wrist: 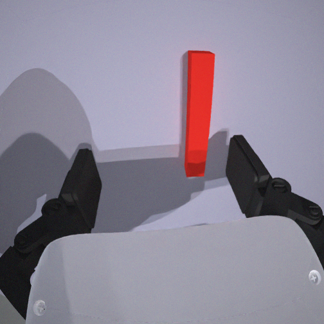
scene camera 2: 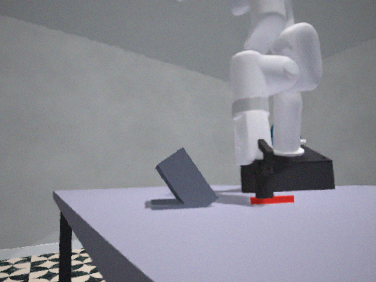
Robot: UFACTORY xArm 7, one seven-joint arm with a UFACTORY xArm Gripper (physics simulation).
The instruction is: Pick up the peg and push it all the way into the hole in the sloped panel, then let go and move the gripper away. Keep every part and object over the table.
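Frame: origin at the arm's base, x ahead, y left, z up, level; centimetres.
Seen in the pictures: gripper, fingertip midpoint: (scene camera 2: 256, 195); arm's base, link origin: (scene camera 2: 285, 151).
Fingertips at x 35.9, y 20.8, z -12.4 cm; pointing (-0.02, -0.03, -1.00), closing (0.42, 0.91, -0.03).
Offsets run from my fingertips to a thing's top centre. Level surfaces: height alone.
The red peg {dx -1.1, dy +3.0, dz -0.1 cm} (scene camera 2: 283, 199) (wrist: 200, 100) lies flat on the table. My gripper (scene camera 2: 264, 195) (wrist: 162, 160) is open and empty, low over the table at the panel-side end of the peg. In the wrist view the peg's near end reaches into the space between the fingers, closer to the right finger, and its far end extends beyond them. The grey-blue sloped panel {dx +13.1, dy -7.5, dz +9.4 cm} (scene camera 2: 187, 176) stands left of the peg and gripper in the scene view, leaning on its base. Its hole does not show in either view, and the panel does not show in the wrist view.
The lilac table {dz -1.4 cm} (scene camera 2: 210, 240) has its left edge beyond the panel in the scene view. The robot's black base block (scene camera 2: 310, 175) stands behind the peg and gripper. The arm's shadow falls across the table in the wrist view.
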